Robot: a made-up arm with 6 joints.
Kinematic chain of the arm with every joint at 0, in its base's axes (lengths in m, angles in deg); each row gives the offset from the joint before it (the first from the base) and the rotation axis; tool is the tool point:
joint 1: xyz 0 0 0.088 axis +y
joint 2: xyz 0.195 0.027 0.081 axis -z
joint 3: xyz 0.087 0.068 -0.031 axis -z
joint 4: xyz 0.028 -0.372 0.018 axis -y
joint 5: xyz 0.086 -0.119 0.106 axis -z
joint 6: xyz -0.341 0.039 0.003 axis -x
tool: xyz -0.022 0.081 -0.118
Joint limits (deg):
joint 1: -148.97..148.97
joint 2: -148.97..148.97
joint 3: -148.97..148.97
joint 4: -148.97..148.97
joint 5: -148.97..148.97
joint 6: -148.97..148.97
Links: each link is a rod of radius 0.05 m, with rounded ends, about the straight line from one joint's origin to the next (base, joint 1, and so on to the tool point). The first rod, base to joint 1, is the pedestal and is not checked.
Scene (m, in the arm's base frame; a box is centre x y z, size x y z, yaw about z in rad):
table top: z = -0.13
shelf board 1: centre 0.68 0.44 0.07 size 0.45 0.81 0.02 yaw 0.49
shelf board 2: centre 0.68 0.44 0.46 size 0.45 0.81 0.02 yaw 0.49
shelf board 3: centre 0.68 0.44 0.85 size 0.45 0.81 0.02 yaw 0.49
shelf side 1: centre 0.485 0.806 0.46 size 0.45 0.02 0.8 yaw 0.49
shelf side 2: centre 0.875 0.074 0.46 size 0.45 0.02 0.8 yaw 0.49
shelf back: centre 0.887 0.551 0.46 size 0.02 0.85 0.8 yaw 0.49
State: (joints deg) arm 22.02 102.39 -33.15 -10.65 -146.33 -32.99
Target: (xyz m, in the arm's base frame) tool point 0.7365 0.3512 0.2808
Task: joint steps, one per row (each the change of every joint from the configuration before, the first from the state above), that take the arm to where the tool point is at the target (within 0.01 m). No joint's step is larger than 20 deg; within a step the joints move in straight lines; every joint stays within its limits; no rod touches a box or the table.
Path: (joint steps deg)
1: -3.17 4.86 9.64 0.38 19.20 -0.78
2: -3.16 4.87 9.63 0.38 19.20 -0.78
3: -3.17 4.86 9.64 0.37 19.19 -0.79
4: -3.16 4.86 9.63 0.38 19.20 -0.78
5: -3.17 4.87 9.64 0.38 19.20 -0.78
6: -3.16 4.86 9.63 0.38 19.20 -0.78
7: -3.17 4.87 9.64 0.37 19.19 -0.78
8: -3.17 4.86 9.63 0.38 19.20 -0.78
9: 0.44 1.92 5.68 0.13 -15.64 -0.37
10: 0.44 1.91 5.68 0.13 -15.65 -0.38
11: 0.44 1.92 5.68 0.13 -15.64 -0.37
12: 0.44 1.92 5.69 0.13 -15.65 -0.37

